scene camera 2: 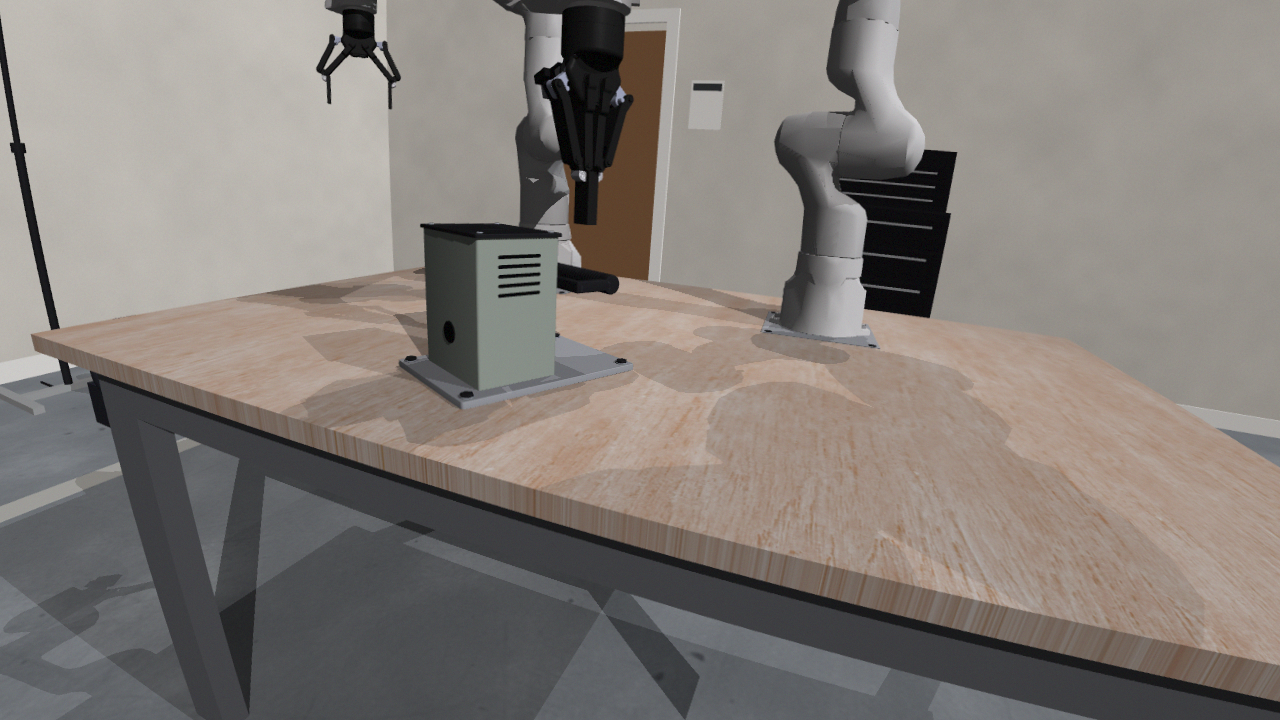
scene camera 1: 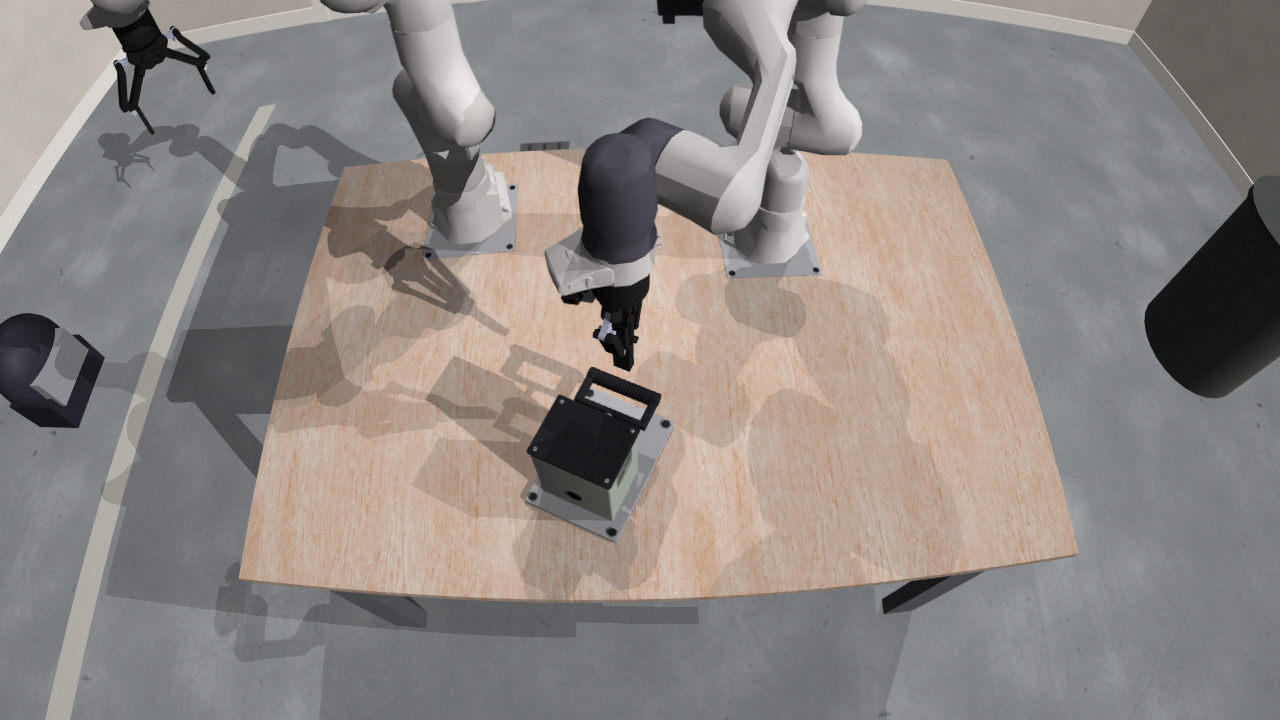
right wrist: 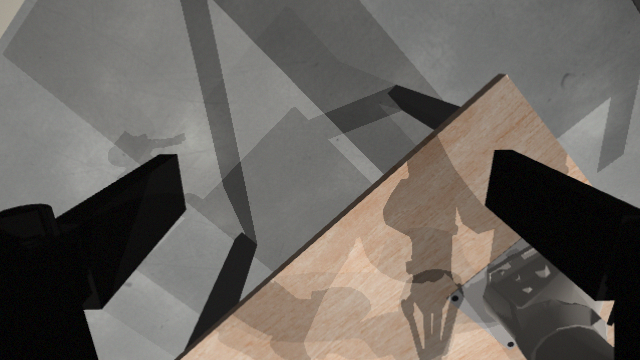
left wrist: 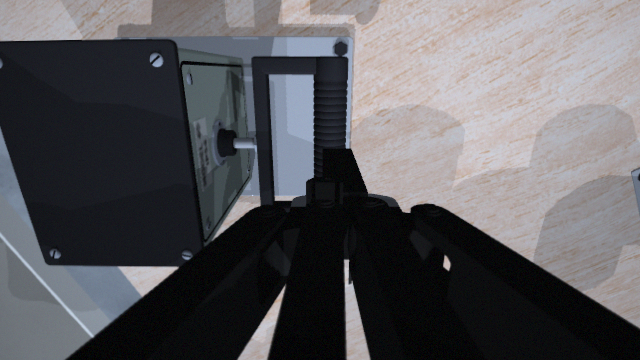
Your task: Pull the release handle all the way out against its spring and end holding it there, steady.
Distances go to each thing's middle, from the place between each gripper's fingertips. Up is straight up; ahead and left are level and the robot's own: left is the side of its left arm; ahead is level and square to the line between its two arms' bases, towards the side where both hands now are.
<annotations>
The release handle point(scene camera 1: 621, 386) is 10 cm below my left hand, 5 cm ahead of it and 2 cm to the right of it.
The release handle is 420 mm ahead of my right hand point(scene camera 1: 182, 111), 920 mm to the left of it and 310 mm below it.
</annotations>
